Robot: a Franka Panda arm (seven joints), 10 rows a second.
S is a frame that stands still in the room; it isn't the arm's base.
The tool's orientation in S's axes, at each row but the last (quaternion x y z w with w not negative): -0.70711 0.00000 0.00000 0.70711; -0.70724 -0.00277 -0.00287 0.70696; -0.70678 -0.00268 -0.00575 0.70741; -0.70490 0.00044 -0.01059 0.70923; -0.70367 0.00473 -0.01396 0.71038
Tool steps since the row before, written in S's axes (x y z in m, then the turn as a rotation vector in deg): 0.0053 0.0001 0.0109 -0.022 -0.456 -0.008; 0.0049 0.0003 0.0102 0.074 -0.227 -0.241; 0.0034 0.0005 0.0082 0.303 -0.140 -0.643; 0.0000 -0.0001 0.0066 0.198 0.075 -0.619; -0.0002 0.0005 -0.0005 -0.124 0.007 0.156
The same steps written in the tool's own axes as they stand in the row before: 0.0053 -0.0109 0.0001 -0.022 0.008 -0.456; 0.0050 -0.0102 0.0003 0.072 0.242 -0.227; 0.0035 -0.0082 0.0005 0.296 0.646 -0.139; 0.0001 -0.0066 -0.0001 0.188 0.622 0.074; -0.0002 0.0005 0.0005 -0.122 -0.158 0.005
